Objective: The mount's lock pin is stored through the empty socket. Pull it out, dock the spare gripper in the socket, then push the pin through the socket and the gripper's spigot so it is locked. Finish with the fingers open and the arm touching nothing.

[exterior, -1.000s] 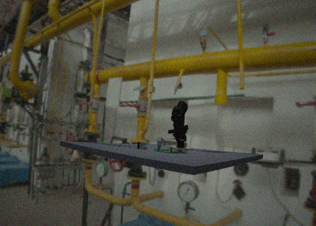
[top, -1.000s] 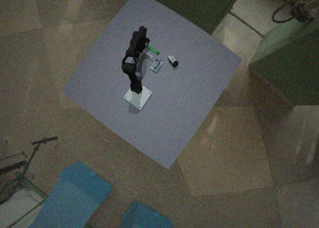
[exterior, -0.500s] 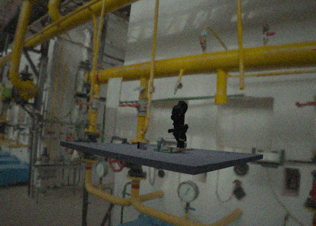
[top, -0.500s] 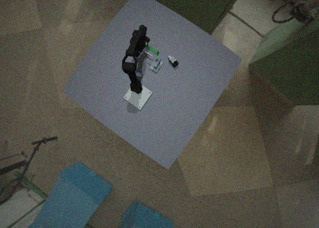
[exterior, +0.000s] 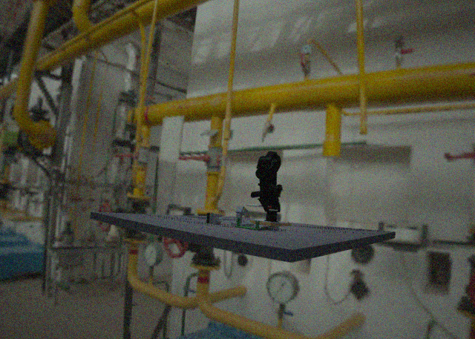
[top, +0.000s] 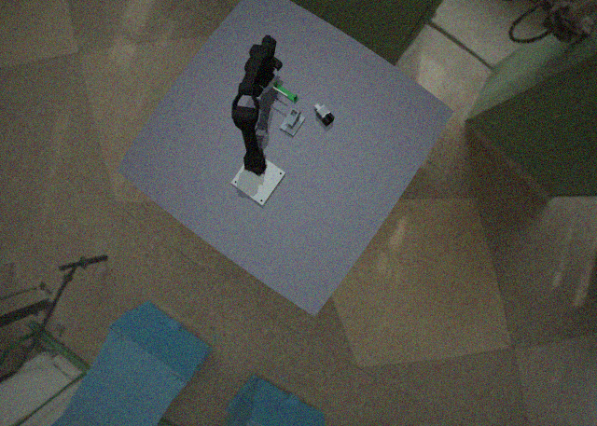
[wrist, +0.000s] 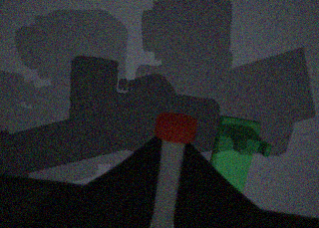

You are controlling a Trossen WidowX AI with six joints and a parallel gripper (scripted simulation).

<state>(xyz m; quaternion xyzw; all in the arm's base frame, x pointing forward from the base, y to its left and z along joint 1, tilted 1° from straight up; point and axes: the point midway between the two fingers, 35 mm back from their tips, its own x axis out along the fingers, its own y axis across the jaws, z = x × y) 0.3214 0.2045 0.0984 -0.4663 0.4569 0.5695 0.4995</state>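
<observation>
Now: gripper tip 7 cm to the left of the green mount, 7 cm above it and 6 cm short of it. The rest, counted from my gripper tip: spare gripper: 29 cm to the right, 8 cm ahead, 6 cm below.
</observation>
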